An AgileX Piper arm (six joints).
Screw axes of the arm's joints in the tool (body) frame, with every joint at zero. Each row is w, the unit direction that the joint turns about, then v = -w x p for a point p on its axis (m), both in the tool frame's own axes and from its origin. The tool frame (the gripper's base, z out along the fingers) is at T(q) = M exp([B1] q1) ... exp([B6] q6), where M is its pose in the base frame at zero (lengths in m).
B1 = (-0.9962, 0, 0.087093, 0.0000, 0.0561, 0.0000)
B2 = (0, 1, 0, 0.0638, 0.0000, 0.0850)
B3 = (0, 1, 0, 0.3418, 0.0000, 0.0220)
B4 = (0, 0, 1, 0.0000, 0.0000, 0.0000)
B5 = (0, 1, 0, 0.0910, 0.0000, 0.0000)
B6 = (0, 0, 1, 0.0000, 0.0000, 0.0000)
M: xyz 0.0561 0.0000 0.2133 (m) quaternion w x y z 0.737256 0 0.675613 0
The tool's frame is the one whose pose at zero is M.
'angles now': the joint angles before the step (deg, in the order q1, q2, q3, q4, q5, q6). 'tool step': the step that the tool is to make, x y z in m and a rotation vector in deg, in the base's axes. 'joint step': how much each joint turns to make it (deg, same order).
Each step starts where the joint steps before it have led.
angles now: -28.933, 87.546, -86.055, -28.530, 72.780, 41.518
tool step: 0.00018, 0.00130, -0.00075, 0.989, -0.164, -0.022
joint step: 0.000, 0.000, -0.025, 0.972, 0.355, -0.103
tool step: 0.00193, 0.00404, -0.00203, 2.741, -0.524, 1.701
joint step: 0.000, -0.042, 0.000, 3.289, 0.148, -1.855
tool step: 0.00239, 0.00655, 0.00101, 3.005, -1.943, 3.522
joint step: 0.001, -0.605, -0.001, 4.780, -0.887, -3.317
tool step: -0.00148, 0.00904, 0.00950, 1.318, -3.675, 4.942
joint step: -0.001, -1.994, 0.023, 4.803, -1.951, -4.508
